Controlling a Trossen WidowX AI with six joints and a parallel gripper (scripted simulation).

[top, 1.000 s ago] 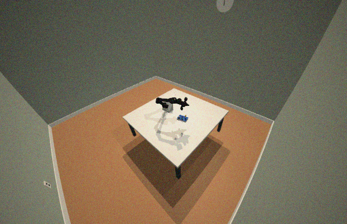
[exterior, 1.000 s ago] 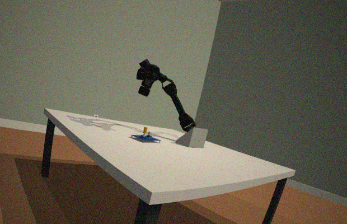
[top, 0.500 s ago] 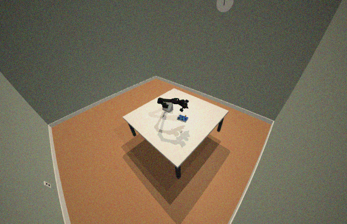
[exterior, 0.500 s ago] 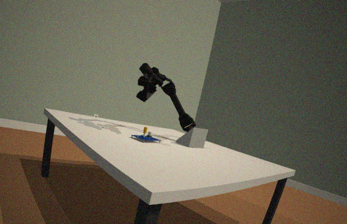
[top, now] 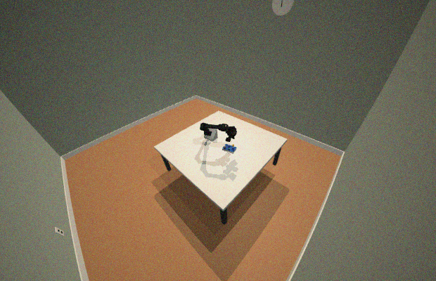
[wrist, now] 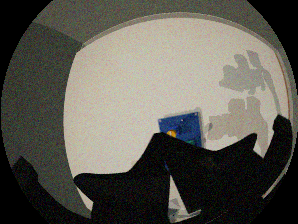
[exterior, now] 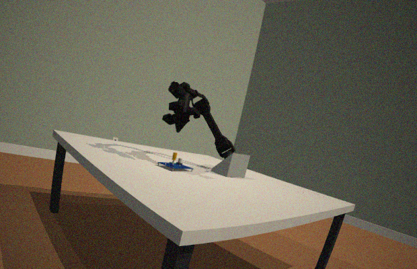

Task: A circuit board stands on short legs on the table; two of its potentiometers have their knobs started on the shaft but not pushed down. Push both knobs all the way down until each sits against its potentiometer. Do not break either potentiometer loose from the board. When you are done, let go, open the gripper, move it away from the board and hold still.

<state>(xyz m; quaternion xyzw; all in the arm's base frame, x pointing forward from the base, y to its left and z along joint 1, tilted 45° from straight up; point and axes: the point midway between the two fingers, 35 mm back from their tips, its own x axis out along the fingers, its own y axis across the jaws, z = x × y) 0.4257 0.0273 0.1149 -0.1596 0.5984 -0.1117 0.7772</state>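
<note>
The yellow knob is 20 mm behind my gripper tip and 110 mm below it.
</note>
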